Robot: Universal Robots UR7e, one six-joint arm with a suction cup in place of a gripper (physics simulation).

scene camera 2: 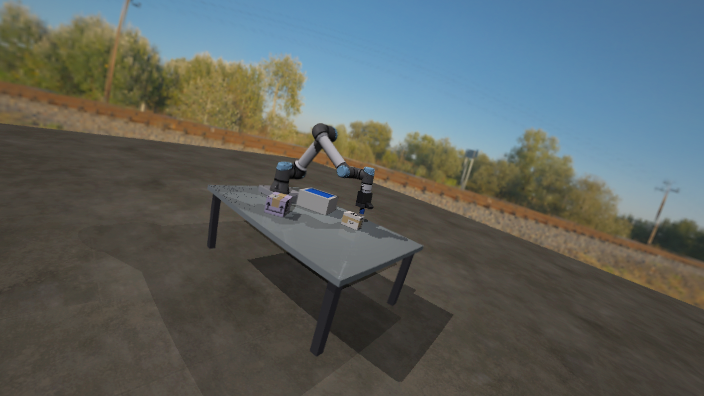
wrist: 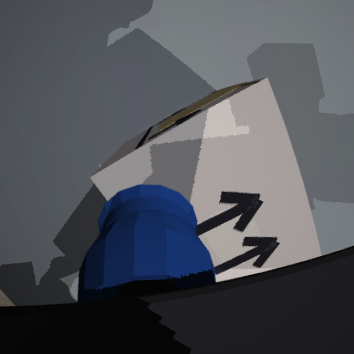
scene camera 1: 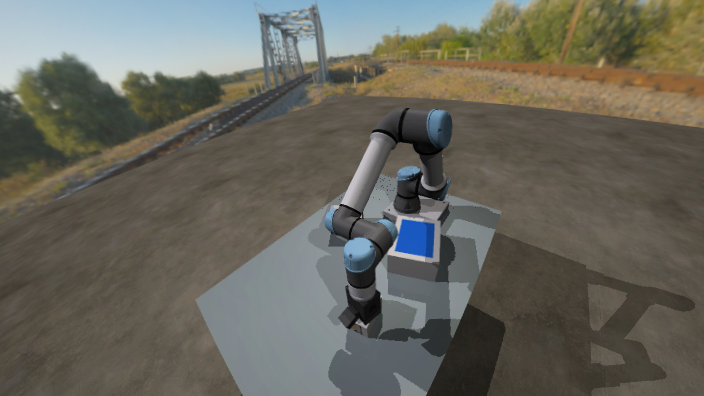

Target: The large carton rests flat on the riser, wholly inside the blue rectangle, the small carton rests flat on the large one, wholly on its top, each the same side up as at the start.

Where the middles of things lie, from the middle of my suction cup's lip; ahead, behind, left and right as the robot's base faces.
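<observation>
My suction cup: 20 mm past the small carton (wrist: 229, 154), 40 mm to the left of it, 70 mm above it. Grey riser (scene camera 2: 313, 199), from my suction cup: 100 mm to the right, 380 mm behind, 60 mm below. Going by their middles, small carton nearest to my suction cup of the things named here.
</observation>
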